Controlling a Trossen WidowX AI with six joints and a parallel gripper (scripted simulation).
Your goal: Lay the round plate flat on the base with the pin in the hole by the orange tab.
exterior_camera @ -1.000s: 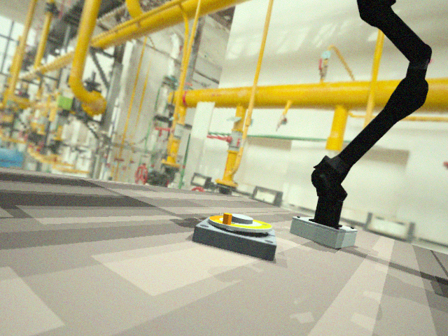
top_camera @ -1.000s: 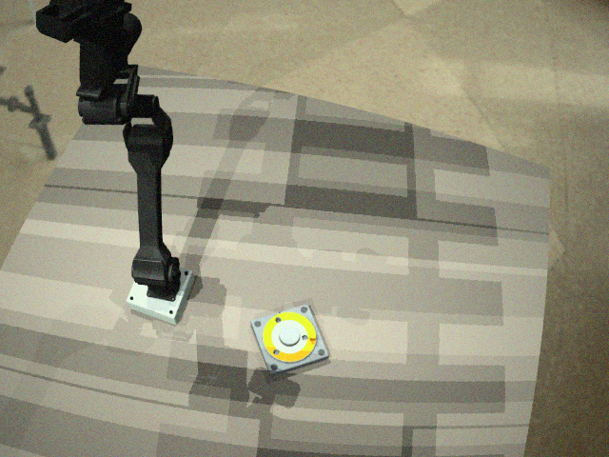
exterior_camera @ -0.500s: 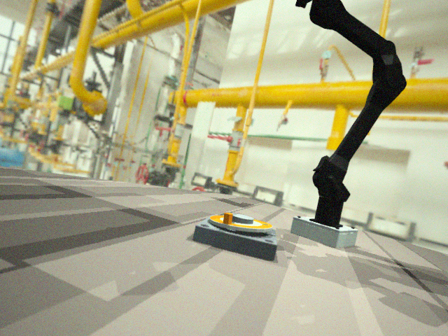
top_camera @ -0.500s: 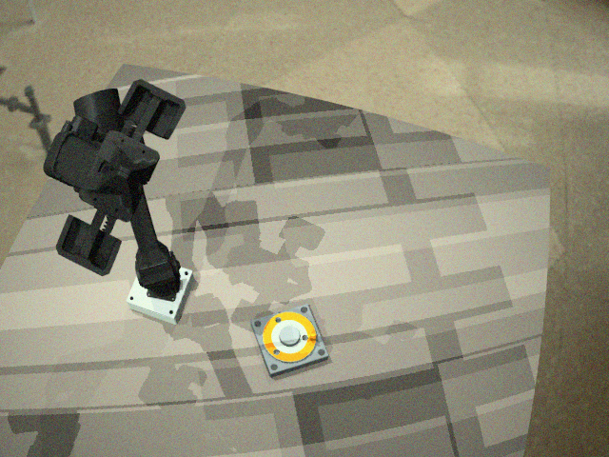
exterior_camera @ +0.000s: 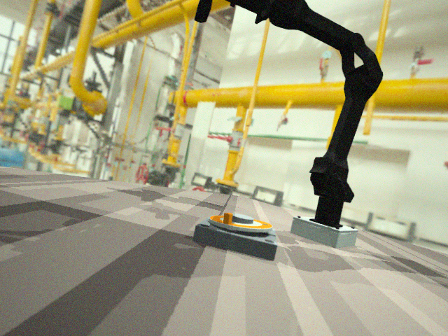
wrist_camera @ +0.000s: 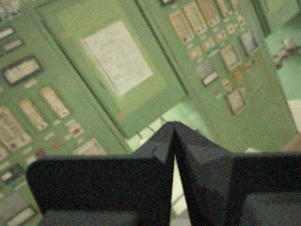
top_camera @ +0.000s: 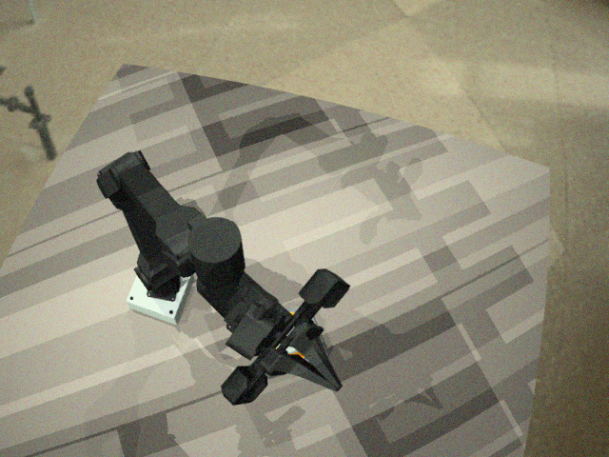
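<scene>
Now: gripper tip 49 cm above the dark grey square base, 23 cm to the right of it and 8 cm past it.
</scene>
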